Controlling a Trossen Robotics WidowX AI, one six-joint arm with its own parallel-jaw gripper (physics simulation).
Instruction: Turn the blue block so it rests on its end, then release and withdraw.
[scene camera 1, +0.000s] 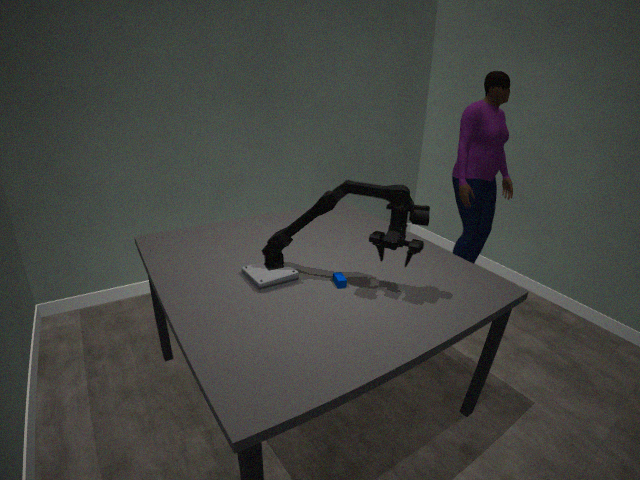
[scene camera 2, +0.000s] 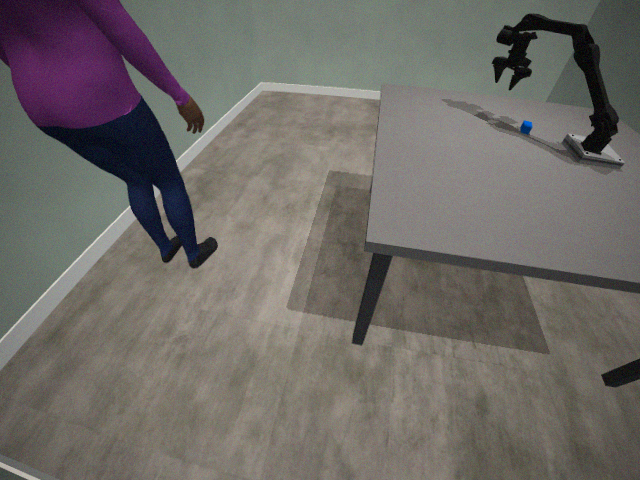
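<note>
The small blue block (scene camera 1: 339, 280) (scene camera 2: 526, 127) rests on the grey table (scene camera 1: 310, 341) (scene camera 2: 465, 206), a short way out from the arm's base. It looks low and compact; its small size leaves unclear whether it lies on a long side or stands on its end. My gripper (scene camera 1: 394, 262) (scene camera 2: 504, 85) is open and empty, with its fingers pointing down. It hangs well above the table, farther out from the base than the block, and does not touch the block.
The arm's pale base plate (scene camera 1: 263, 279) (scene camera 2: 612, 156) sits on the table near the block. The arm's shadow falls across the table beside the block. A person in a purple top (scene camera 1: 483, 139) (scene camera 2: 72, 67) stands on the floor beyond the table's edge.
</note>
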